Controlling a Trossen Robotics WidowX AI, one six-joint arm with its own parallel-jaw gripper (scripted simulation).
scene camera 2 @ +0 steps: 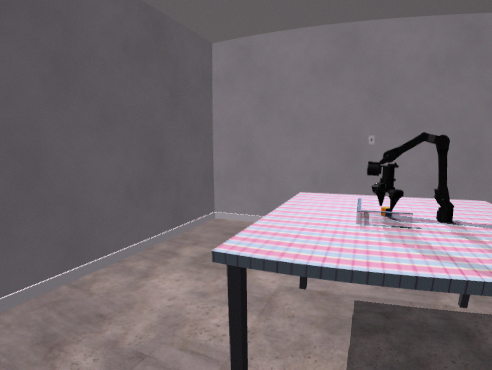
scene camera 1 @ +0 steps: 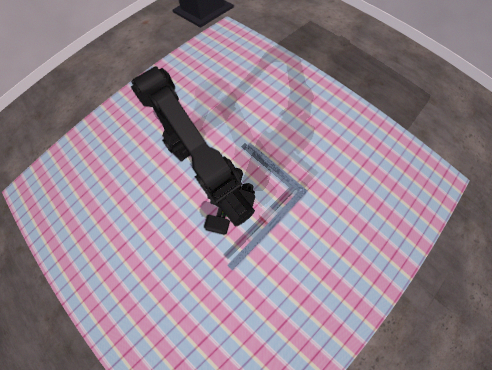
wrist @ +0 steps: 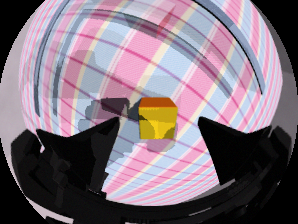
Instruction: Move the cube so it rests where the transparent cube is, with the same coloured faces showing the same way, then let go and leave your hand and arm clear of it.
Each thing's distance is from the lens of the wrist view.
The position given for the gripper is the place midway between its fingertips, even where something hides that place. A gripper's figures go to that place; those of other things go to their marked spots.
gripper (wrist: 160,121): 10 cm
cube (wrist: 157,116): 9 cm
